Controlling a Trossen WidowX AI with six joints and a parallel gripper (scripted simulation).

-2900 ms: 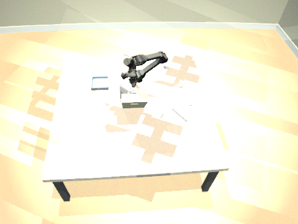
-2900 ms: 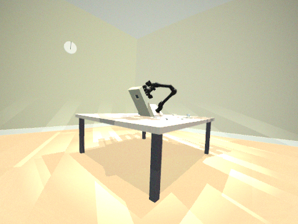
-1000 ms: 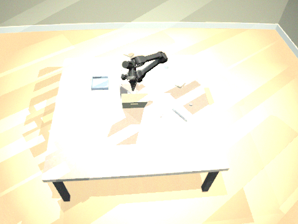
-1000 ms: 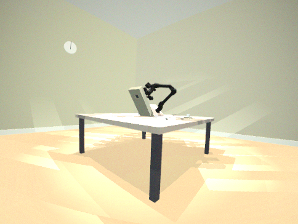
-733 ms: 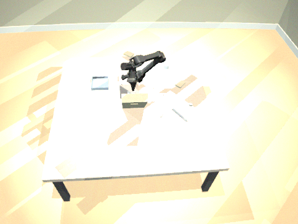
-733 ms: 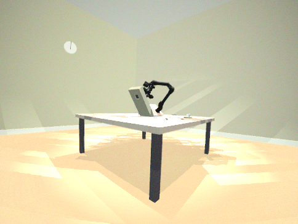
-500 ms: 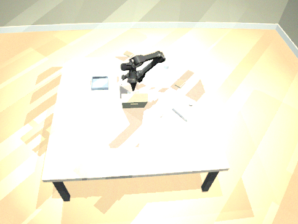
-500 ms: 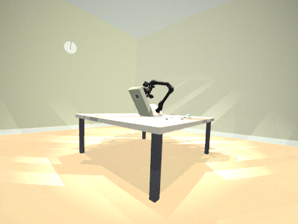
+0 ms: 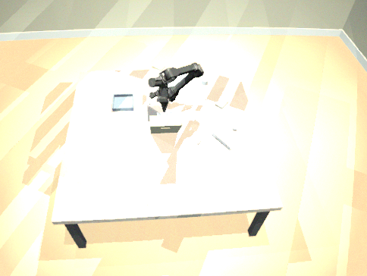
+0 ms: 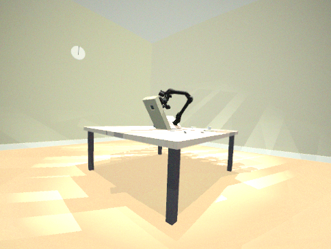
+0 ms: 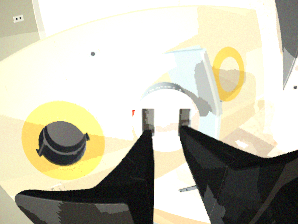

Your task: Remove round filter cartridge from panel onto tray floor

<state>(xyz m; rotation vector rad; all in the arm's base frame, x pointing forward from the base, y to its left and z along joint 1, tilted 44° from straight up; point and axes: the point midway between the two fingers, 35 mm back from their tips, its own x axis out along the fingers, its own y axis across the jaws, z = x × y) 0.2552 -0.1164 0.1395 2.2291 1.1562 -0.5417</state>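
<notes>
My gripper tip is 1 cm short of the round white filter cartridge and 2 cm above it. Also, from my gripper tip: small white cylinder 54 cm behind, 32 cm to the left, 20 cm below; grey-rimmed tray 31 cm behind, 30 cm to the right, 22 cm below; service panel 5 cm ahead, 5 cm below.
</notes>
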